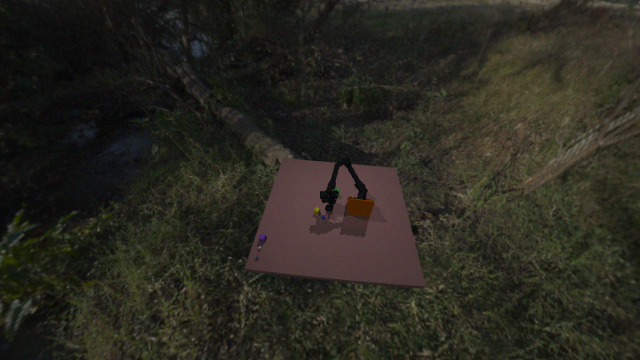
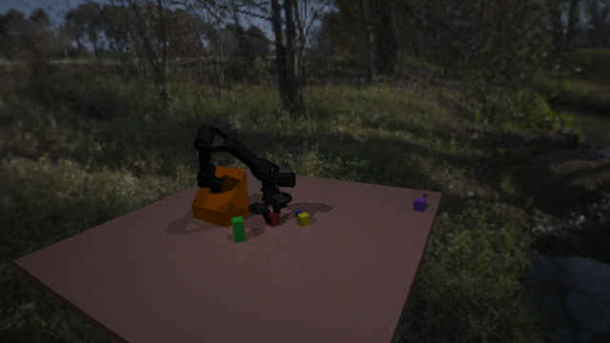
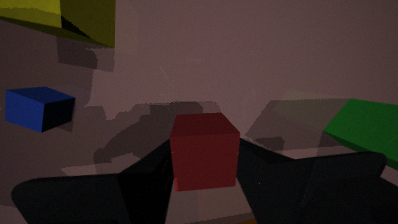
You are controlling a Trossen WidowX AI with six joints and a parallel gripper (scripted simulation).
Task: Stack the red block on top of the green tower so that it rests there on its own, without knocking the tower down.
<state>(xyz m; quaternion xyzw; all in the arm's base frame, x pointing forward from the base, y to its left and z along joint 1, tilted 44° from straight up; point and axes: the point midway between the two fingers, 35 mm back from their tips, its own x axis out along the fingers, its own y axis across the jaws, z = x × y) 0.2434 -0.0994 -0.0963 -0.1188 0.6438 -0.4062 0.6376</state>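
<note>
Now: the small blue block 10 cm to the left of my gripper tip and 8 cm ahead of it. Round my gripper tip: purple block: 56 cm ahead, 30 cm to the left, 1 cm above; then yellow block: 12 cm ahead, 4 cm to the left, 1 cm above; then red block: 1 cm above.
</note>
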